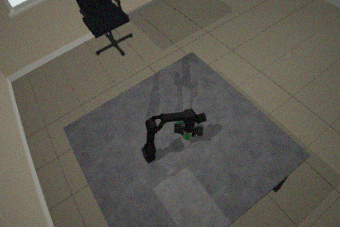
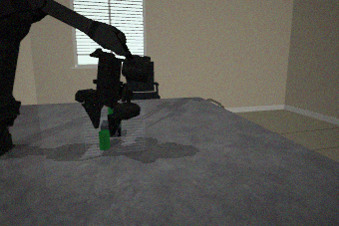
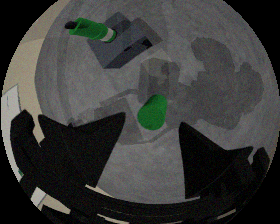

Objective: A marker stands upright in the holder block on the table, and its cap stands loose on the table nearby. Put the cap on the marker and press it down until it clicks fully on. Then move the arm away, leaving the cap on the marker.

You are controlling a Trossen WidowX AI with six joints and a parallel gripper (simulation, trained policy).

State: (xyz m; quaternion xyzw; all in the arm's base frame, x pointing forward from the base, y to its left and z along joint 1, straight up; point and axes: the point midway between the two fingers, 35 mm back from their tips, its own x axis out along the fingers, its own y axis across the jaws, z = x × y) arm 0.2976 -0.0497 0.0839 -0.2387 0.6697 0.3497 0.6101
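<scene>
Right now the green cap is 20 mm below my gripper tip. Round my gripper tip: holder block 110 mm to the left, 30 mm below, 10 mm ahead; green marker 110 mm to the left, 30 mm above, 10 mm ahead.
</scene>
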